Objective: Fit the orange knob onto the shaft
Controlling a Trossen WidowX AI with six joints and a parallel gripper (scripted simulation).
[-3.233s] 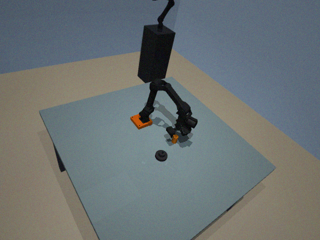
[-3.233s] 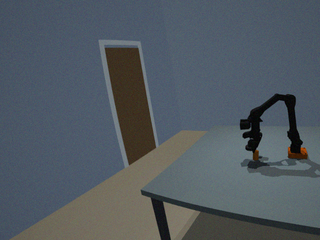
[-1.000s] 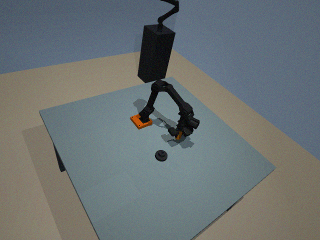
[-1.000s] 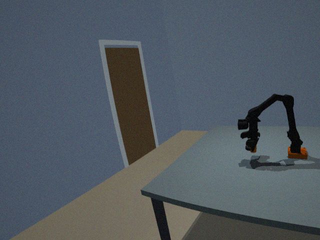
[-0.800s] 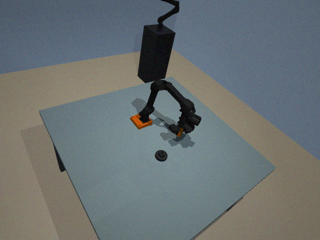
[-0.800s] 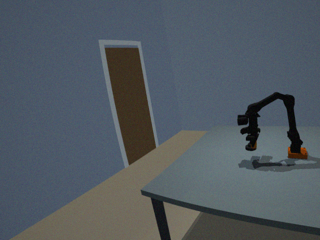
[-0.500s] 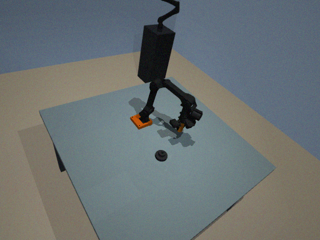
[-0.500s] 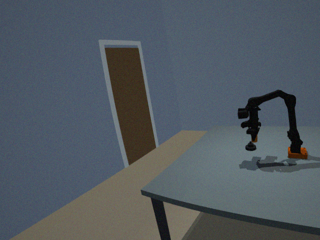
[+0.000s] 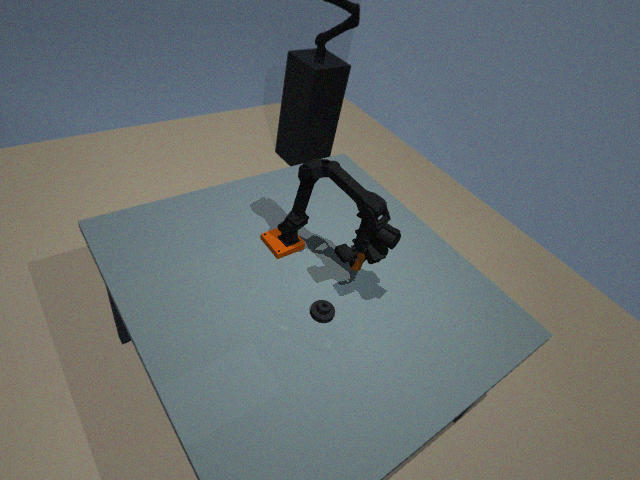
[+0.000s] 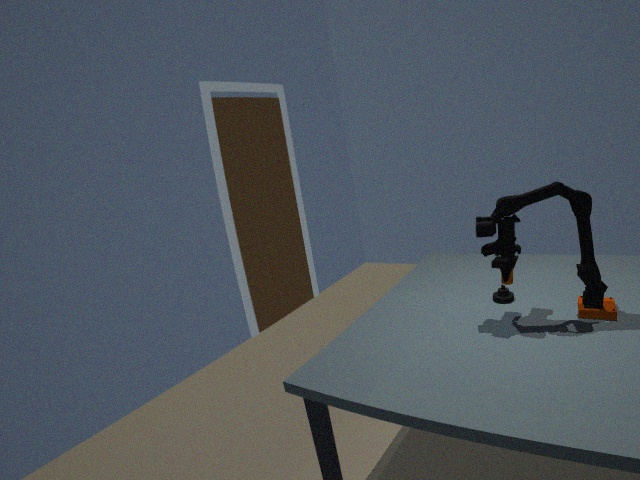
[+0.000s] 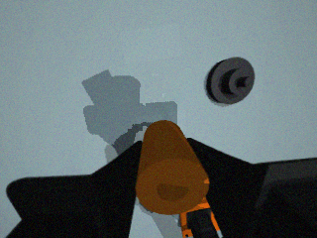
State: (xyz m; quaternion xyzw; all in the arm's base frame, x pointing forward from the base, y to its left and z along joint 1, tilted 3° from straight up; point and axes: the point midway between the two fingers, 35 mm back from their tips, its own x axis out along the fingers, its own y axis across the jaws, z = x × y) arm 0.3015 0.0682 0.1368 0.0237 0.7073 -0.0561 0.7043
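Right now my gripper tip is 14 cm to the left of the dark round pedestal, 11 cm above it and 4 cm short of it. Also, from my gripper tip: orange knob (2 cm above).
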